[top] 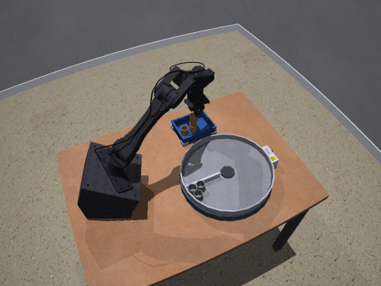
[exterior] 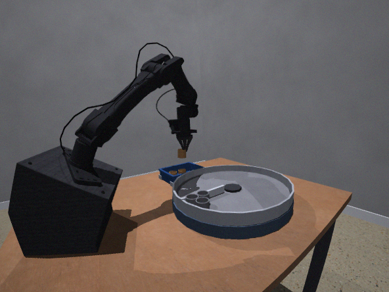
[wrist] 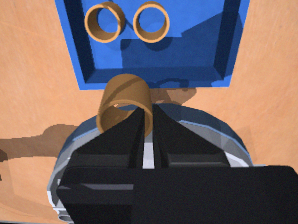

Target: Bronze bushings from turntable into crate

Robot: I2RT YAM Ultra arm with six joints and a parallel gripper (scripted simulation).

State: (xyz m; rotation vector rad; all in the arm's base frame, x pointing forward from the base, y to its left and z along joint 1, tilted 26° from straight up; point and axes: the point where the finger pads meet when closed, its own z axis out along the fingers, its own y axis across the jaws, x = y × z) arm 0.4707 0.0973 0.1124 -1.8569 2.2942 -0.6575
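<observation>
The blue crate is 10 mm ahead of my hand, 40 mm to the left of it and 120 mm below it. The rest, counted from my hand: grey turntable: 70 mm behind, 290 mm to the right, 100 mm below.
</observation>
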